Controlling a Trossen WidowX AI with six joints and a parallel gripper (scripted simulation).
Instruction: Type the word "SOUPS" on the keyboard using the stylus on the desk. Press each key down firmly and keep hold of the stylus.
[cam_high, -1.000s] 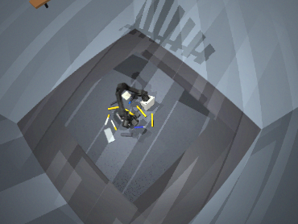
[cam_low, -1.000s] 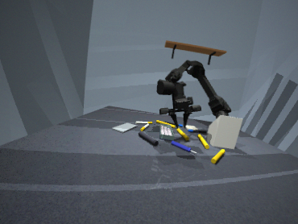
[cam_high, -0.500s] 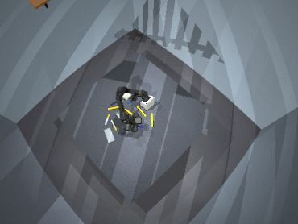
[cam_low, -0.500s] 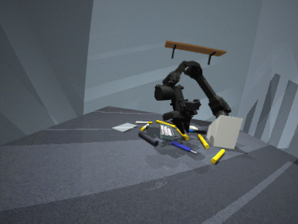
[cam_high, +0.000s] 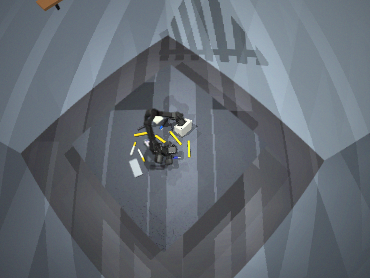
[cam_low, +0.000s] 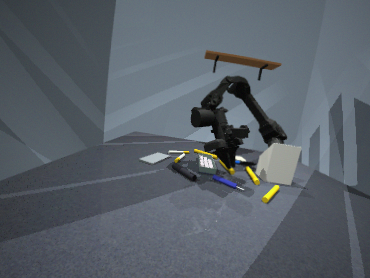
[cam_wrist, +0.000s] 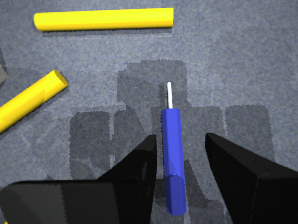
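The blue stylus is 10 mm behind my gripper tip, 10 mm to the left of it and 60 mm below it. Also, from my gripper tip: grey stylus tip (30 mm behind, 40 mm to the left, 60 mm below); yellow stick (60 mm behind, 180 mm to the right, 60 mm below); dark cylinder (160 mm ahead, 60 mm to the right, 50 mm below).
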